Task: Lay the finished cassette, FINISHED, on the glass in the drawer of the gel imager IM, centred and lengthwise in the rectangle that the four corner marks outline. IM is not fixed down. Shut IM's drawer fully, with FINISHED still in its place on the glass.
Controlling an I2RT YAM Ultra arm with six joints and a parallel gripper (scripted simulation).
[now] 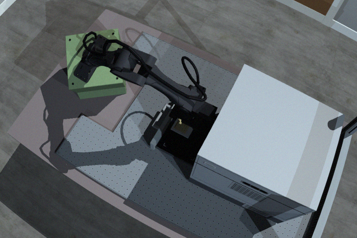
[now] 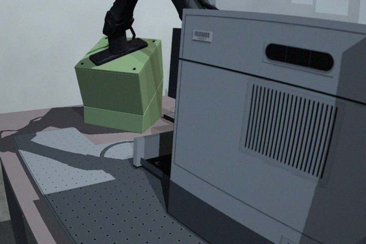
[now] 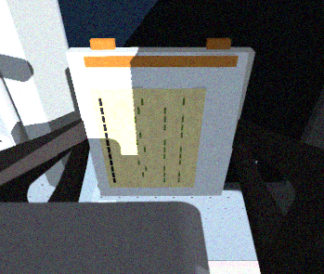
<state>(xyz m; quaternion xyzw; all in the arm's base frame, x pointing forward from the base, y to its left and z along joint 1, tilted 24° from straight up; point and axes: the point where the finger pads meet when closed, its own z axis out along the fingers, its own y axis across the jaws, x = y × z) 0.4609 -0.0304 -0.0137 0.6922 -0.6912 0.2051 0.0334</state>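
Now: hand right at the cassette FINISHED. The rest, counted from my hand: imager drawer: 70 mm below, 40 mm ahead.
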